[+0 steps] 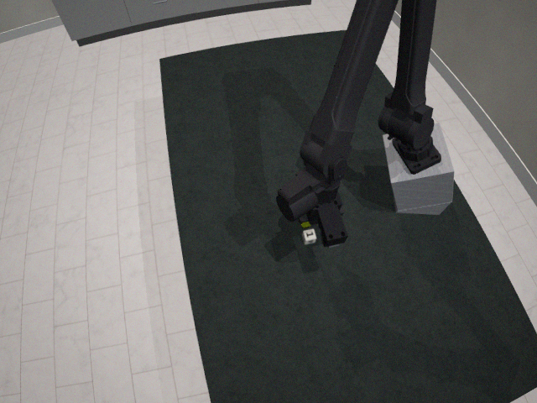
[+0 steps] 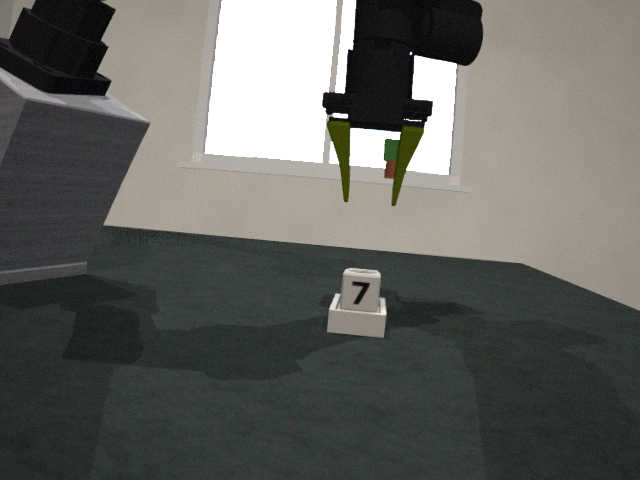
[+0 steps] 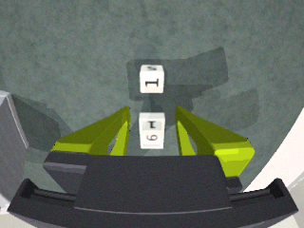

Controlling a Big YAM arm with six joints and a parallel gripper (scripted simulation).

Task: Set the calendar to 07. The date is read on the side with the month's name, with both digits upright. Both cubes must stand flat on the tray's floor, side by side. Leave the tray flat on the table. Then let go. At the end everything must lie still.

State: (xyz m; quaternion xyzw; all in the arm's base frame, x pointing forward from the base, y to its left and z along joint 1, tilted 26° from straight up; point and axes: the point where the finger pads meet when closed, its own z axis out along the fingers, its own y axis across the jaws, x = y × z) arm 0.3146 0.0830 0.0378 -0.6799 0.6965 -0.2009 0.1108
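Right now my hand is 10 mm past the small white tray, 110 mm to the left of it and 90 mm above it.
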